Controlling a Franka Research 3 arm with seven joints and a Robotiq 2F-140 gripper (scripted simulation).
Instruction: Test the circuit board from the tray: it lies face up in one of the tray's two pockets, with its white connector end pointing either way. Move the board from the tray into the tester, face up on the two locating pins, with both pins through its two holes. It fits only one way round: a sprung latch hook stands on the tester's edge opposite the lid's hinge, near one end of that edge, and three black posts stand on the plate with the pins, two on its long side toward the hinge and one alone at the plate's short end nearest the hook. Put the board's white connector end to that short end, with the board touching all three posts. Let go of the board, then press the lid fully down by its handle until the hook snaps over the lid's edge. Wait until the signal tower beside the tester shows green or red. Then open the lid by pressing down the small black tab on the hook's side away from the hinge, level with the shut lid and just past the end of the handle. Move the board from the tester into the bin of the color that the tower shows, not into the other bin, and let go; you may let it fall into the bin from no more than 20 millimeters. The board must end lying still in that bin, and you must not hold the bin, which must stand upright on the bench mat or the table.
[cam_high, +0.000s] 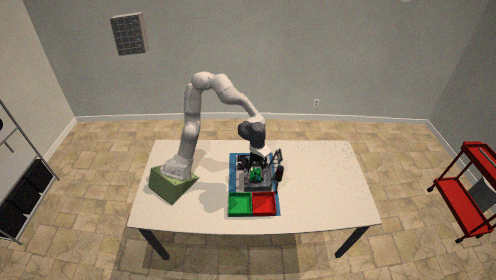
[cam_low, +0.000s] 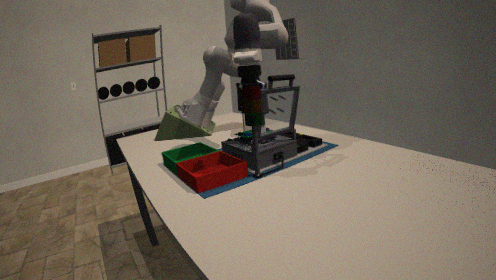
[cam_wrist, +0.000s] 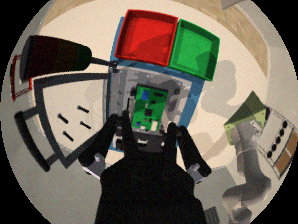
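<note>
Now: the green circuit board 2 cm below my hand. From my hand the other things lie so: plate: 1 cm ahead, 1 cm to the left, 4 cm below; red bin: 4 cm ahead, 20 cm to the right, 9 cm below; clear lid: 13 cm ahead, 8 cm above.
</note>
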